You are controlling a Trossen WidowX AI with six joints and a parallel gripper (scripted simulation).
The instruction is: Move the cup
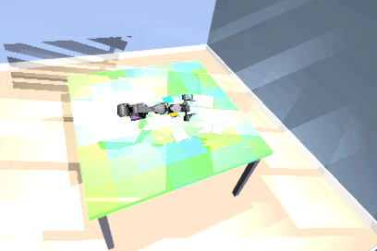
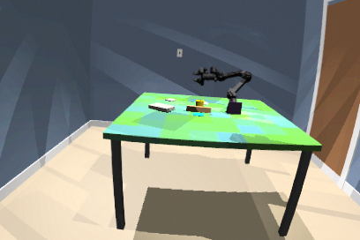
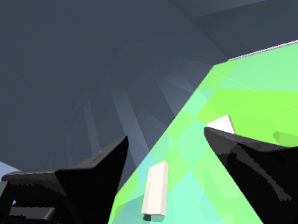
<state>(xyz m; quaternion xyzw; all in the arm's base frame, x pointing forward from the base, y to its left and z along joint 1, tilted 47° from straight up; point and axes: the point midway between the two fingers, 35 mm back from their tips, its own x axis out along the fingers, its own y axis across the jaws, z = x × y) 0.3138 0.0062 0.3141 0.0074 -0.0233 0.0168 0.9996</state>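
The yellow cup is 10 cm behind my gripper tip, 19 cm to the left of it and 21 cm below it. Round my gripper tip: wooden bar (10 cm behind, 28 cm to the left, 24 cm below); white block (20 cm ahead, 30 cm to the left, 23 cm below); blue pad (9 cm behind, 19 cm to the left, 26 cm below).
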